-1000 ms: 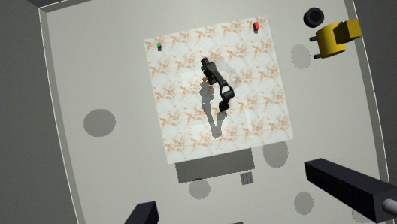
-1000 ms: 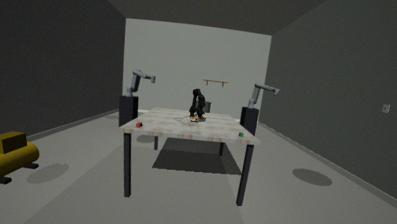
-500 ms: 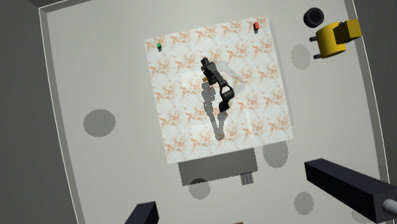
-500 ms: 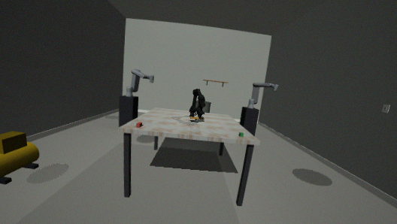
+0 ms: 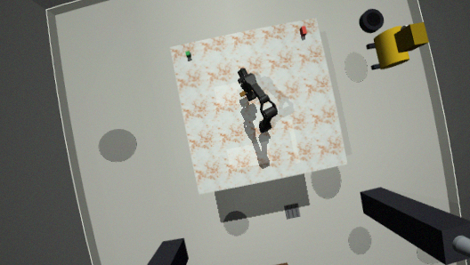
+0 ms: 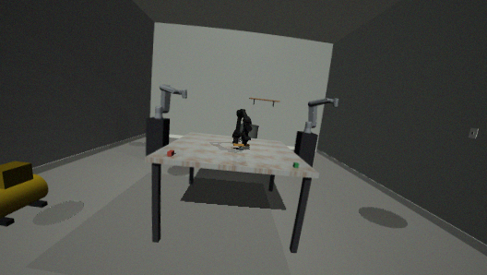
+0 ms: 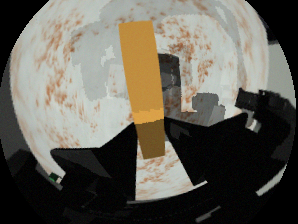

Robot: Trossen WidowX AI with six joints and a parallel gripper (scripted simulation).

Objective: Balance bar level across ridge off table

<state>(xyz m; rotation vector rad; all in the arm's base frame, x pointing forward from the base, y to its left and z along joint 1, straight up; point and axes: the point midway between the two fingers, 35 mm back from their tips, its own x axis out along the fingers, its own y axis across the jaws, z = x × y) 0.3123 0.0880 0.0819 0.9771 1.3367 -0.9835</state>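
Right now the orange bar is 1 cm ahead of my gripper tip and 3 cm to the right of it. Round my gripper tip: small green cube (43 cm ahead, 41 cm to the left, 3 cm below); small red cube (43 cm ahead, 59 cm to the right, 3 cm below).
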